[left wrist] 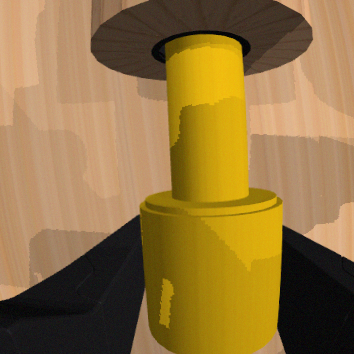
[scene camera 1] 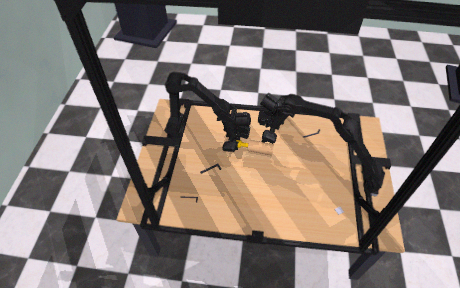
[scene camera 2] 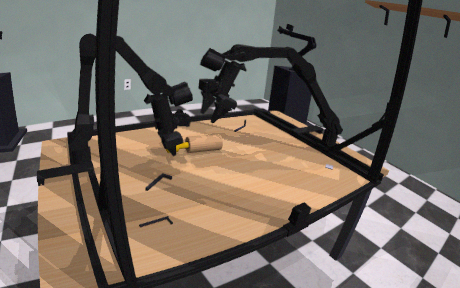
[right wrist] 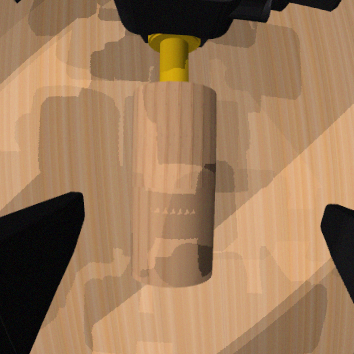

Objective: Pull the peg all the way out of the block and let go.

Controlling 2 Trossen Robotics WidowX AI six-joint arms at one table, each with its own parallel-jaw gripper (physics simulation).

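Frame: origin at the left arm's base, x ahead, y left, z up, level; millimetres.
Seen in the pictures: left gripper, fingertip midpoint: [left wrist: 202,227] [scene camera 1: 238,146] [scene camera 2: 173,152] [right wrist: 173,40]; right gripper, fingertip midpoint: [scene camera 2: 206,118] [right wrist: 207,211]; left arm's base, link origin: [scene camera 1: 174,135] [scene camera 2: 80,161]; right arm's base, link origin: [scene camera 1: 371,187] [scene camera 2: 328,143].
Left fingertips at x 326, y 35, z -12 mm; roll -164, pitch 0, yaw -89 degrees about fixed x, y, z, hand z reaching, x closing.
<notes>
Offsets run from my left fingertips to a thing's top centre. "*": to the spot under its first point. Level surfaces: height alone.
The block @(112 mm ahead, 11 mm left, 51 mm up) [scene camera 1: 261,148] [scene camera 2: 206,144] [left wrist: 130,62] [right wrist: 175,140] is a light wooden cylinder lying on its side on the table. The yellow peg @(39 mm ahead, 4 mm left, 41 mm up) [scene camera 1: 242,144] [scene camera 2: 183,146] [left wrist: 207,140] [right wrist: 174,60] has its thin shaft in the hole in the block's left end; a length of shaft shows outside, and how deep it reaches is hidden. My left gripper [scene camera 1: 235,145] [scene camera 2: 173,145] [left wrist: 202,227] is shut on the peg's thick head. My right gripper [scene camera 1: 267,128] [scene camera 2: 210,115] [right wrist: 207,211] is open and empty above the block, which appears between its fingers in the right wrist view.
Black angled rods lie on the wooden table @(7 mm down) [scene camera 1: 280,210] [scene camera 2: 220,215]: two at its left, nearer the front @(* 88 mm back, 164 mm right, 2 mm down) [scene camera 1: 210,169] @(* 127 mm back, 339 mm right, 2 mm down) [scene camera 1: 189,198], and one at the back right [scene camera 1: 312,133]. A small pale square @(* 525 mm ahead, 207 mm right, 4 mm down) [scene camera 1: 339,210] [scene camera 2: 329,167] lies at the right. Black frame posts [scene camera 1: 110,120] stand around the table.
</notes>
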